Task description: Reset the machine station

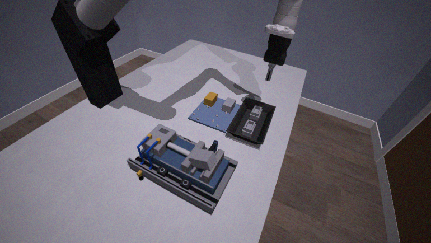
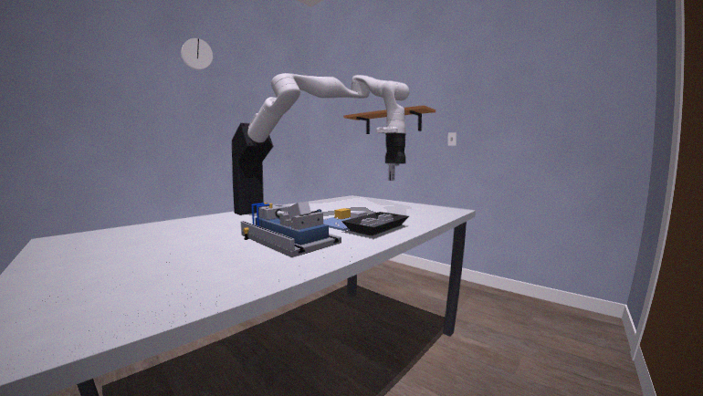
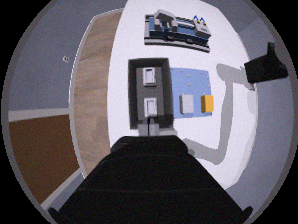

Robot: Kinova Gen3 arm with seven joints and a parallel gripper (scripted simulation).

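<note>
Right now the gray aluminum blank is 38 cm to the right of my hand, 12 cm behind it and 9 cm below it. The rest, counted from my hand: black outfeed tray (19 cm below, 8 cm to the right, 2 cm behind); infeed plate (19 cm below, 18 cm behind, 6 cm to the right); yellow brass blank (22 cm behind, 17 cm below, 1 cm to the right).
</note>
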